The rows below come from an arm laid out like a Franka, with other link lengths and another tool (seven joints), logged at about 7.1 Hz.
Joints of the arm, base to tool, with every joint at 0 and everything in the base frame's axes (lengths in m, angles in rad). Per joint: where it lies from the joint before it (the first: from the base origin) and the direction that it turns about. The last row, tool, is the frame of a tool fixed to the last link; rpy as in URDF.
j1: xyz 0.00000 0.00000 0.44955 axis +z
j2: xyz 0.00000 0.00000 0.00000 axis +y
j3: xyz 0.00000 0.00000 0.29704 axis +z
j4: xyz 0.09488 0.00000 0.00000 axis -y
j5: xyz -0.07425 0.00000 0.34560 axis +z
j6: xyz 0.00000 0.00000 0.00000 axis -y
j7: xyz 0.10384 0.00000 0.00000 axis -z
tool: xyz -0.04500 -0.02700 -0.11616 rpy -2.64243 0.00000 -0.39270
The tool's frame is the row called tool.
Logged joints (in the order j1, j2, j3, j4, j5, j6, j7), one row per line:
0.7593 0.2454 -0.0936 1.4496 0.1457 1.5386 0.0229
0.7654 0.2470 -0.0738 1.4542 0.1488 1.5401 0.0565
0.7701 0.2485 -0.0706 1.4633 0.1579 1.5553 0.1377
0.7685 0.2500 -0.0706 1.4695 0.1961 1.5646 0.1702
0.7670 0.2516 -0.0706 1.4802 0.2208 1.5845 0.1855
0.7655 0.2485 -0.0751 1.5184 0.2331 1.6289 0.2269
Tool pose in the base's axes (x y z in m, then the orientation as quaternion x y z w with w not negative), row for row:
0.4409 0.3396 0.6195 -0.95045 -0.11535 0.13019 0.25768
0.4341 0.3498 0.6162 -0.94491 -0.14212 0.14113 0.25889
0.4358 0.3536 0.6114 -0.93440 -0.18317 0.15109 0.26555
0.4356 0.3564 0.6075 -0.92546 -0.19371 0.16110 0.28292
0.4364 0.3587 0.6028 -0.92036 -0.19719 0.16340 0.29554
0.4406 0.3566 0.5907 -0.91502 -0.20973 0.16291 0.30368
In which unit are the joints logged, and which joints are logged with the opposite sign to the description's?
The joints are logged in radians. Opposite sign: j4, j7.
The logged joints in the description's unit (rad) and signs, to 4 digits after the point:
0.7593 0.2454 -0.0936 -1.4496 0.1457 1.5386 -0.0229
0.7654 0.2470 -0.0738 -1.4542 0.1488 1.5401 -0.0565
0.7701 0.2485 -0.0706 -1.4633 0.1579 1.5553 -0.1377
0.7685 0.2500 -0.0706 -1.4695 0.1961 1.5646 -0.1702
0.7670 0.2516 -0.0706 -1.4802 0.2208 1.5845 -0.1855
0.7655 0.2485 -0.0751 -1.5184 0.2331 1.6289 -0.2269

